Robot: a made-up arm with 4 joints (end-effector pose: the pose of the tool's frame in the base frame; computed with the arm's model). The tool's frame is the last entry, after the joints. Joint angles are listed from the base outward.
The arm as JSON. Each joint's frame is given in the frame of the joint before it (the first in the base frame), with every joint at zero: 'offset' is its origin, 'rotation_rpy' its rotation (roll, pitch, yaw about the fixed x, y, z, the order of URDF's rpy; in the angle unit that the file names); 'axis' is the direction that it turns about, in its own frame. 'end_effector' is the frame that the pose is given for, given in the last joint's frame.
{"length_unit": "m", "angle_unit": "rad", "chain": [
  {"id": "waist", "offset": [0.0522, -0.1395, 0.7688], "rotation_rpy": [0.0, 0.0, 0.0], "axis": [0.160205, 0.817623, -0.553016]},
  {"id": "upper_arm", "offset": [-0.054, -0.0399, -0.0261], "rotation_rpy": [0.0, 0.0, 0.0], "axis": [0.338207, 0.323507, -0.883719]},
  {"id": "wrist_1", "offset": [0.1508, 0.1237, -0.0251], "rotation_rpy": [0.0, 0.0, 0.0], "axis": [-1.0, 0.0, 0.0]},
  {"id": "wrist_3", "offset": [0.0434, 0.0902, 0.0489], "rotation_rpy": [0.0, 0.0, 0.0], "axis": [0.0, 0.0, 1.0]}
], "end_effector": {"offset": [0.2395, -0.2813, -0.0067], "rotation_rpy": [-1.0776, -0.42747, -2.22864]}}
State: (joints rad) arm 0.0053 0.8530 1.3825 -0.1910
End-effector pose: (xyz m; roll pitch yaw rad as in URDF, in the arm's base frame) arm 0.3750 -0.4062 0.8245 0.6187 -1.1241 1.9732
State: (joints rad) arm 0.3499 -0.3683 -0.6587 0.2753
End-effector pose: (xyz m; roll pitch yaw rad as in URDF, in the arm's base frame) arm 0.4643 -0.0926 0.6126 -1.4639 0.1108 -1.8024
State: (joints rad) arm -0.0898 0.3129 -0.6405 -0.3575
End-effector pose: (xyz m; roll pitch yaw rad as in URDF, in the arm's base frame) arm 0.2878 -0.3426 0.5724 -1.7094 -0.0161 -2.6766
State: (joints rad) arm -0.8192 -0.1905 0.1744 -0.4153
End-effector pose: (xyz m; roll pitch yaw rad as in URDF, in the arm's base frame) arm 0.2328 -0.1265 0.9930 -0.2620 -0.0464 -2.2772
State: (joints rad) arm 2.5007 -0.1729 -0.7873 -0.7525
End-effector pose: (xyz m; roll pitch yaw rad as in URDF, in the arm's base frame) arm -0.1967 -0.0190 0.8136 0.7601 -1.0644 -0.6213
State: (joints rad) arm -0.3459 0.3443 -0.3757 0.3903
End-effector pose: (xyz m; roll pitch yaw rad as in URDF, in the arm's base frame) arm 0.5346 -0.2087 0.8049 -1.0429 0.0723 -1.9116
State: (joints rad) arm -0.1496 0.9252 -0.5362 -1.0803
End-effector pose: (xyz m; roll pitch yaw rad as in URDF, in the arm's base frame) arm -0.0355 -0.2604 0.5844 -2.0021 -0.6883 2.6877
